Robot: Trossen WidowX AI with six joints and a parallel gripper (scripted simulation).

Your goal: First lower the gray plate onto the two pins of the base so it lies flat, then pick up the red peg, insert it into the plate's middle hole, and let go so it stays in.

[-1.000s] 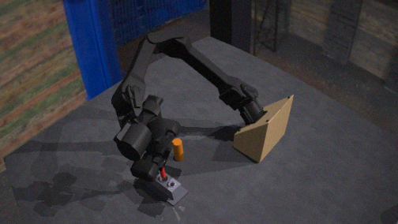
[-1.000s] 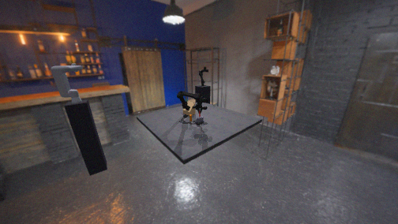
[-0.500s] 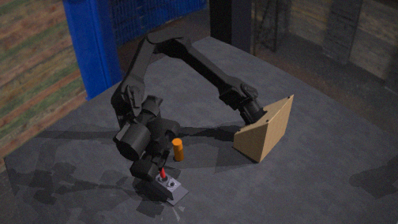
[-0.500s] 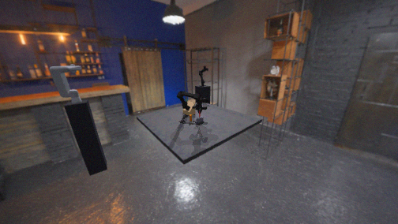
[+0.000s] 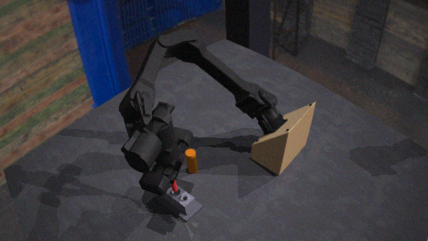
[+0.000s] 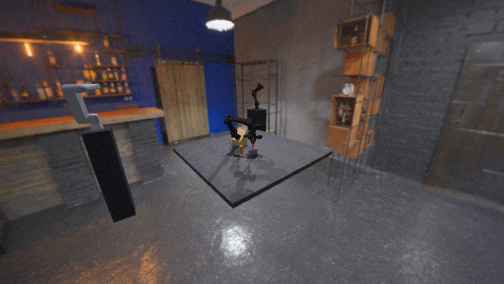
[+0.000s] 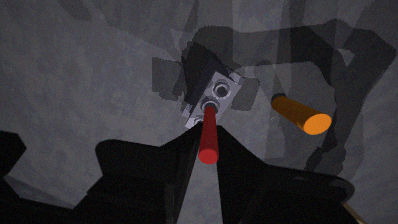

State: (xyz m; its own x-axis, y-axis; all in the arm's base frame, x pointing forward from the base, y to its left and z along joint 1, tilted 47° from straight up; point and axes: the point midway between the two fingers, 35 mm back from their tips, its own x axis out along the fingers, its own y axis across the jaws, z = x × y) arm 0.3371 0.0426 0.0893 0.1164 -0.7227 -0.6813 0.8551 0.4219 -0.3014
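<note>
Now: gripper tip right at the red peg. From my gripper tip the other things lie so: orange cylinder: 110 mm behind, 70 mm to the right, 70 mm below; then plate: 70 mm below.
</note>
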